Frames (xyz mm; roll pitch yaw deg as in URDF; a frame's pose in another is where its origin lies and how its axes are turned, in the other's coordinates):
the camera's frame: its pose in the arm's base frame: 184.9 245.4 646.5 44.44 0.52 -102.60
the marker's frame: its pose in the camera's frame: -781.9 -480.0 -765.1 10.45 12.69 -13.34
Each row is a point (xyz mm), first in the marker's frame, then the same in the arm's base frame.
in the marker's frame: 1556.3 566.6 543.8
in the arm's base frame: 22.9 -673.1 0.2
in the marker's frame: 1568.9 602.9 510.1
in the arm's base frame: 66.3 -699.1 7.0
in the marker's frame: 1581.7 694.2 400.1
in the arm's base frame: 201.0 -747.7 17.0
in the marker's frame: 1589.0 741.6 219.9
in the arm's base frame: 375.6 -775.1 -42.6
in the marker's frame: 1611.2 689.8 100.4
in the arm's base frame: 447.7 -777.0 -153.3
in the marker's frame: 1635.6 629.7 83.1
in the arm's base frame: 428.3 -776.5 -217.6
